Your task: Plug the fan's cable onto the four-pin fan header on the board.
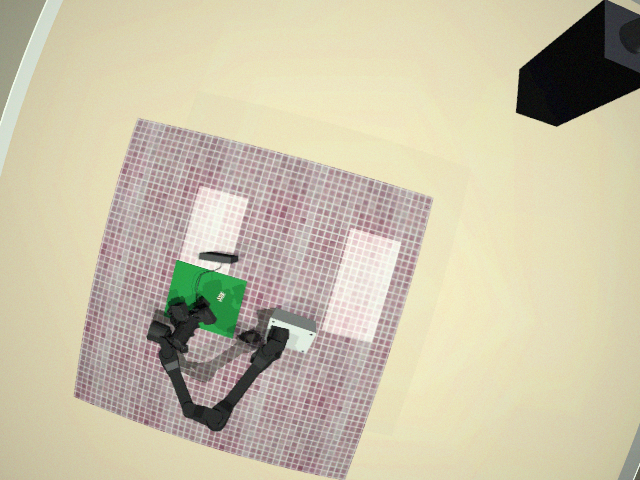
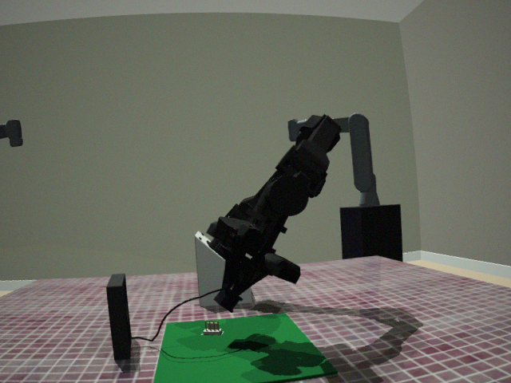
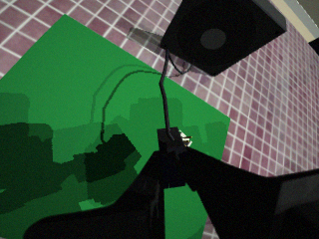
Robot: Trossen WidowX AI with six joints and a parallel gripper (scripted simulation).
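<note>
My gripper tip is now 2 cm short of the green board and 10 cm above it. Also, from my gripper tip: dark plug 1 cm below; then fan 3 cm behind, 17 cm to the right, 2 cm below.
</note>
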